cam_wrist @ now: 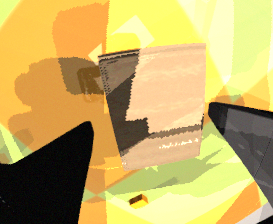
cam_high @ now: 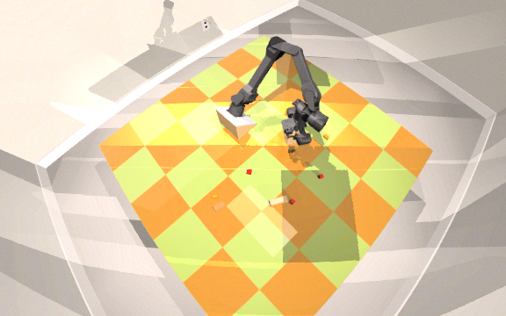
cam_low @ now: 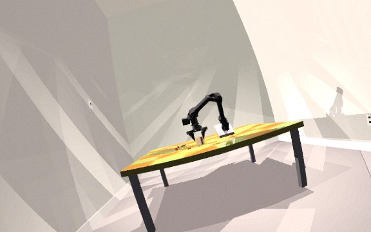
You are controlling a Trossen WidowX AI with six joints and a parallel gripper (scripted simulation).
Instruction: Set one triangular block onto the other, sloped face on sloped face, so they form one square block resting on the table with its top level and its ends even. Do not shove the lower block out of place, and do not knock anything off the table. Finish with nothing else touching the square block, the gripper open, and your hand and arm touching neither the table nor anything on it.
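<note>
Right now the tan triangular block is 10 mm above my gripper tip. Round my gripper tip: flat tan piece 480 mm to the right, 40 mm below, 40 mm behind.
</note>
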